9 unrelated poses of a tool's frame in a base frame.
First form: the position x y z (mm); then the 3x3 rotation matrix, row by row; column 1 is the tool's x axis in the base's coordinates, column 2 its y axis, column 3 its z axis. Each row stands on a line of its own.
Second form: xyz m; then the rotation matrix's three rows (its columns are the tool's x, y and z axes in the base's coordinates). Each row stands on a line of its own. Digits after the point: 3 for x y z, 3 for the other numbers.
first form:
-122, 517, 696
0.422, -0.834, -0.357
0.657, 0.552, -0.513
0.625, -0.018, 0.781
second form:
-0.122, 0.517, 0.696
0.422, -0.834, -0.357
0.657, 0.552, -0.513
0.625, -0.018, 0.781

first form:
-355, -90, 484
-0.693, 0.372, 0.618
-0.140, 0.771, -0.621
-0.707, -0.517, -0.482
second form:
-0.355, -0.090, 0.484
-0.693, 0.372, 0.618
-0.140, 0.771, -0.621
-0.707, -0.517, -0.482

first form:
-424, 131, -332
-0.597, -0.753, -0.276
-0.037, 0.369, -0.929
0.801, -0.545, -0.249
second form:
-0.424, 0.131, -0.332
-0.597, -0.753, -0.276
-0.037, 0.369, -0.929
0.801, -0.545, -0.249

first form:
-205, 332, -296
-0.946, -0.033, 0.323
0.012, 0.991, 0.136
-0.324, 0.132, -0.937
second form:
-0.205, 0.332, -0.296
-0.946, -0.033, 0.323
0.012, 0.991, 0.136
-0.324, 0.132, -0.937

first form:
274, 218, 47
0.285, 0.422, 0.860
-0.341, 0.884, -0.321
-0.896, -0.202, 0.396
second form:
0.274, 0.218, 0.047
0.285, 0.422, 0.860
-0.341, 0.884, -0.321
-0.896, -0.202, 0.396

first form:
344, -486, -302
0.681, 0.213, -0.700
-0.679, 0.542, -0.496
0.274, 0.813, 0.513
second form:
0.344, -0.486, -0.302
0.681, 0.213, -0.700
-0.679, 0.542, -0.496
0.274, 0.813, 0.513

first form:
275, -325, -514
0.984, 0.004, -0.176
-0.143, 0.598, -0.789
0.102, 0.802, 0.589
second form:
0.275, -0.325, -0.514
0.984, 0.004, -0.176
-0.143, 0.598, -0.789
0.102, 0.802, 0.589

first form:
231, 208, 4
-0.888, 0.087, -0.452
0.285, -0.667, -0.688
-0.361, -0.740, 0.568
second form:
0.231, 0.208, 0.004
-0.888, 0.087, -0.452
0.285, -0.667, -0.688
-0.361, -0.740, 0.568

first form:
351, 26, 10
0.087, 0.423, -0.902
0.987, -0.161, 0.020
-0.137, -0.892, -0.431
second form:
0.351, 0.026, 0.010
0.087, 0.423, -0.902
0.987, -0.161, 0.020
-0.137, -0.892, -0.431

